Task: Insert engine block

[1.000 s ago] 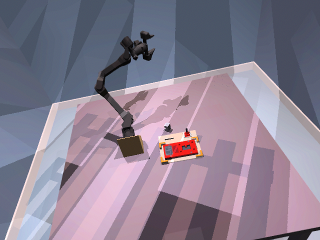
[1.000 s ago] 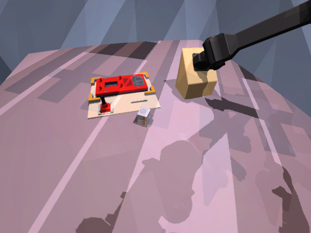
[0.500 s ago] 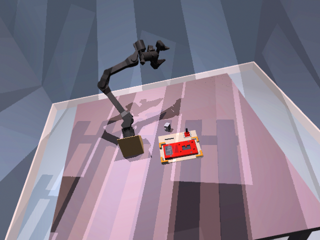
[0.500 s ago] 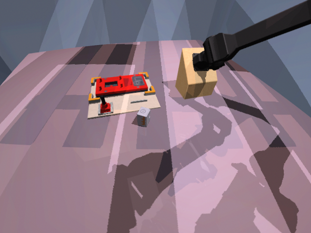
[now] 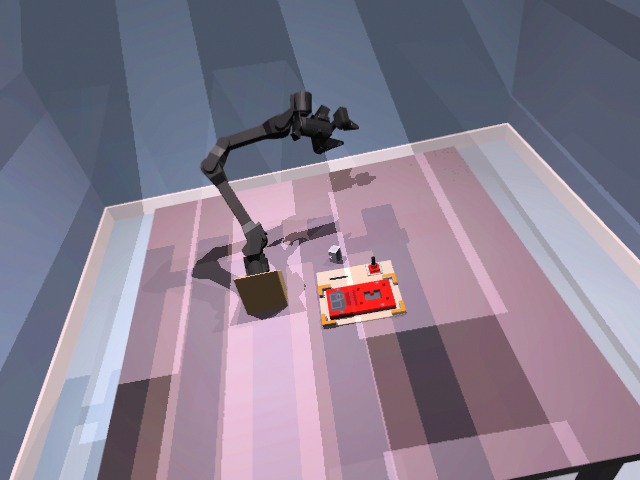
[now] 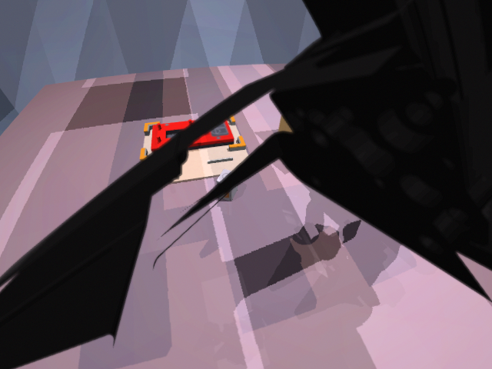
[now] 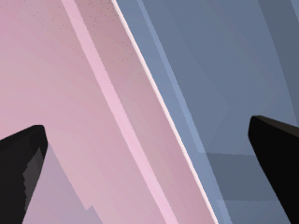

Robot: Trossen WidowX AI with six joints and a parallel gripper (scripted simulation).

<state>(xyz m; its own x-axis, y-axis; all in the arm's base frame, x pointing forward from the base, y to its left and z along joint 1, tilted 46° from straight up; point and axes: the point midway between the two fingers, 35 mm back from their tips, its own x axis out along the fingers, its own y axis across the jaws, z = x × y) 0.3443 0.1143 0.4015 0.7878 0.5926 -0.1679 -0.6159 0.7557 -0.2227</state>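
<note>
The grey engine block lies 13 cm behind my gripper tip, 25 cm to the right of it and 30 cm below it.
</note>
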